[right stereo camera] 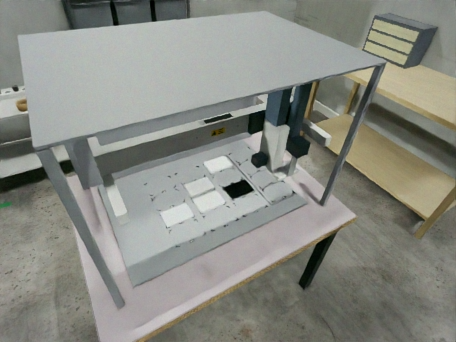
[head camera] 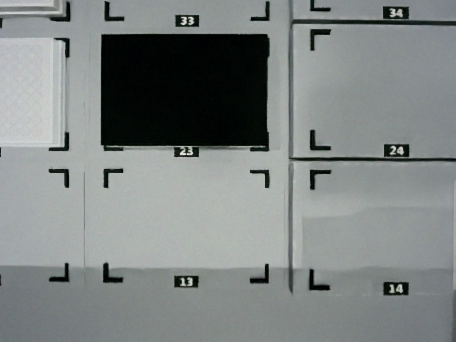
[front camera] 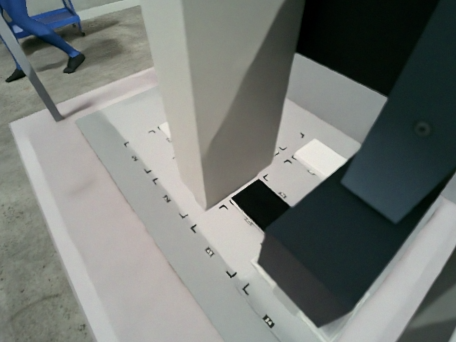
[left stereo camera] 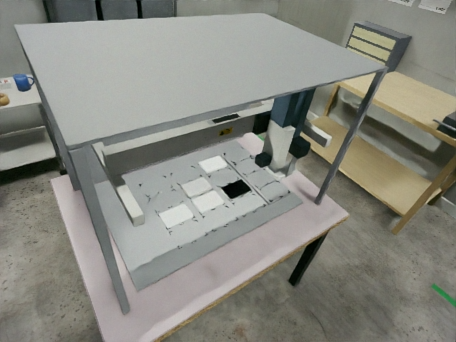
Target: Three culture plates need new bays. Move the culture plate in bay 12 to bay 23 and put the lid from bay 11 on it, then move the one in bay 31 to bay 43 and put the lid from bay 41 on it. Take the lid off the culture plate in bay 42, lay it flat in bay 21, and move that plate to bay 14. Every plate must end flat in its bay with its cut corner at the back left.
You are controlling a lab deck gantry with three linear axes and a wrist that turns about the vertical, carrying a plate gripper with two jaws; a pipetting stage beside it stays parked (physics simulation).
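Places are measured from the robot's base along level axes (x ahead, y left, z up), in metres.
Pixels of known places: gripper, fingertip midpoint: (right stereo camera: 283, 169) (left stereo camera: 281, 169); robot's base, link origin: (right stereo camera: 177, 246) (front camera: 125, 144) (left stereo camera: 179, 248).
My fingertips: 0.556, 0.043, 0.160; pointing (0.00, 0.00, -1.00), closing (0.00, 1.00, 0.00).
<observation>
For each thing: its top centre in the pictures, then the offset to it from my fingertips, as dx, dy, dz. "spot": a spot on its surface instead.
- white culture plate, top centre: (front camera: 309, 275) (right stereo camera: 283, 168) (left stereo camera: 282, 168) +0.000, +0.000, +0.006
- black-topped plate, top centre: (head camera: 183, 89) (front camera: 265, 205) (right stereo camera: 238, 188) (left stereo camera: 236, 188) -0.164, +0.107, -0.143
- white-topped plate, top centre: (front camera: 324, 159) (left stereo camera: 213, 163) (right stereo camera: 217, 163) -0.164, +0.321, -0.144
- white lid, top centre: (front camera: 182, 131) (left stereo camera: 176, 215) (right stereo camera: 177, 214) -0.492, +0.107, -0.152
- bay 22, surface spot: (head camera: 27, 90) spot: -0.286, +0.107, -0.146
- bay 32, surface spot: (left stereo camera: 196, 187) (right stereo camera: 199, 187) spot: -0.333, +0.208, -0.146
My gripper (left stereo camera: 281, 172) (right stereo camera: 284, 173) hangs at the right of the deck, near bay 14. It is shut on a white culture plate (front camera: 265, 274) (left stereo camera: 274, 173) (right stereo camera: 281, 176), which is raised a little; most of it is hidden. A shadow lies across bay 14 in the head view. A black-topped plate (front camera: 260, 200) (head camera: 185, 90) (left stereo camera: 236, 189) (right stereo camera: 239, 189) lies in bay 23. A white-topped plate (front camera: 320, 157) (left stereo camera: 213, 164) (right stereo camera: 218, 164) lies in bay 43. A white lid (front camera: 165, 130) (left stereo camera: 176, 216) (right stereo camera: 176, 215) lies flat in bay 21.
White plates lie in bay 22 (head camera: 27, 90) (left stereo camera: 208, 201) (right stereo camera: 209, 201) and bay 32 (left stereo camera: 196, 187) (right stereo camera: 199, 187). The pale pipetting stage (front camera: 220, 100) (left stereo camera: 278, 145) (right stereo camera: 274, 145) stands beside the gripper. A roof (left stereo camera: 190, 70) on posts (left stereo camera: 350, 142) surrounds the deck.
</observation>
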